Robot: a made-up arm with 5 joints.
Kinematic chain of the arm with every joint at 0, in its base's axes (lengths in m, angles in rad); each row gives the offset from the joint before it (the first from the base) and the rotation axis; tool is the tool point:
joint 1: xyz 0 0 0.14 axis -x
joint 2: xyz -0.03 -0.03 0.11 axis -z
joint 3: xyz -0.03 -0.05 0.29 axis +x
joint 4: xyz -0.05 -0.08 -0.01 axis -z
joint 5: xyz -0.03 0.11 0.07 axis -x
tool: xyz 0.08 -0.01 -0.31
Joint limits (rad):
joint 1: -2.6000..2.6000
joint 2: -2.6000..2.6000
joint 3: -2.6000..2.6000
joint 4: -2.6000..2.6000
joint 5: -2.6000..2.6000
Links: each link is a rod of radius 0.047 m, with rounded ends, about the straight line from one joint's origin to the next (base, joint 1, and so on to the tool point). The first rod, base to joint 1, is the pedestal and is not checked.
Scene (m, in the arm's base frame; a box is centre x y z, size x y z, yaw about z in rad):
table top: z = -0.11
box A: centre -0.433 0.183 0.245 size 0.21 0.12 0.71 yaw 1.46
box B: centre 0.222 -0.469 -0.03 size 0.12 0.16 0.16 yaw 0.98
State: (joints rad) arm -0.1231 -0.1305 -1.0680 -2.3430 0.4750
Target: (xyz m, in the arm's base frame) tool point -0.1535 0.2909 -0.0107
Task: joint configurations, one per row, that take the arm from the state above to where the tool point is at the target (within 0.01 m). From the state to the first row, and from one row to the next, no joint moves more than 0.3 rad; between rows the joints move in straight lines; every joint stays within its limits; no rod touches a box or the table.
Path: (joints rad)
1: -0.0586 0.1147 -0.8459 -2.1857 0.3285
2: 0.0059 0.3600 -0.6237 -2.0283 0.1819
3: 0.0703 0.6052 -0.4016 -1.8710 0.0354
4: 0.1348 0.8505 -0.1795 -1.7136 -0.1111
5: 0.3652 1.0126 -0.1591 -1.6774 -0.1930
6: 0.5955 1.1748 -0.1388 -1.6411 -0.2748
7: 0.8258 1.3369 -0.1184 -1.6049 -0.3566
8: 1.0562 1.4991 -0.0980 -1.5686 -0.4384

